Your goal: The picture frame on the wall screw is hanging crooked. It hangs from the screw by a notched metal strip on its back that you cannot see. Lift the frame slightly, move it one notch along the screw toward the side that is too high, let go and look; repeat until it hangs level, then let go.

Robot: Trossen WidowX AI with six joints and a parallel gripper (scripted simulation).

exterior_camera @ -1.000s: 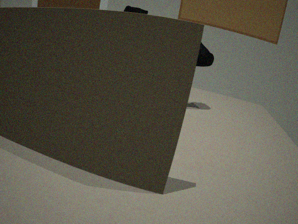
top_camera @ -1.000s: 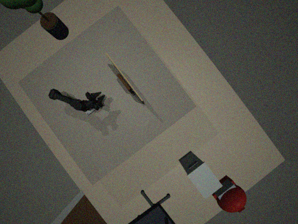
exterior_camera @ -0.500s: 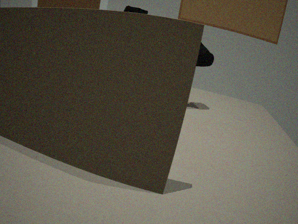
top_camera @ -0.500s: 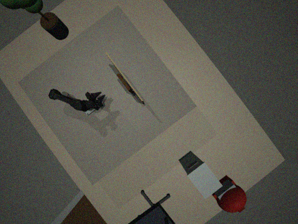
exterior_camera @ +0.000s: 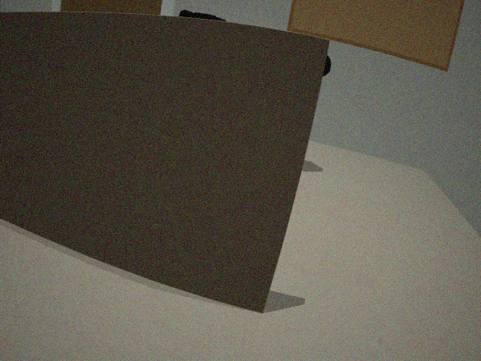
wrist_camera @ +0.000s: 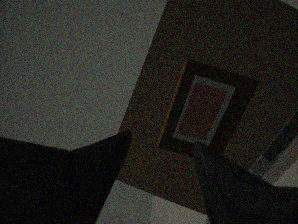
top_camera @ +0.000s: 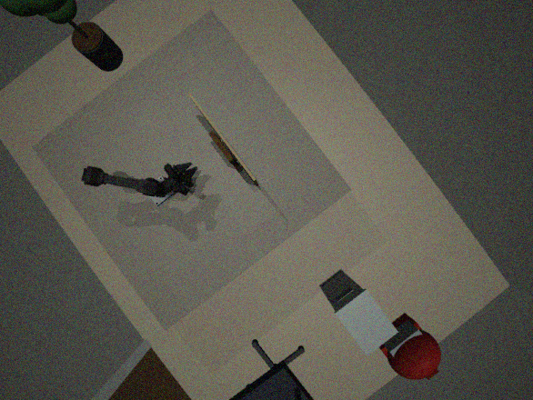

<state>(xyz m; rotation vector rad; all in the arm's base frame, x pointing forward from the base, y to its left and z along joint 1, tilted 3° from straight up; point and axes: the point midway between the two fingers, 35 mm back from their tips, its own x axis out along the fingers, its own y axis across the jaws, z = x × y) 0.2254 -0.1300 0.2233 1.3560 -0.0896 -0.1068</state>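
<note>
My gripper tip is now 160 mm short of the picture frame, 80 mm above it and 30 mm to the left of it. Round my gripper tip: wall panel: 170 mm ahead, 90 mm below, 10 mm to the right.
</note>
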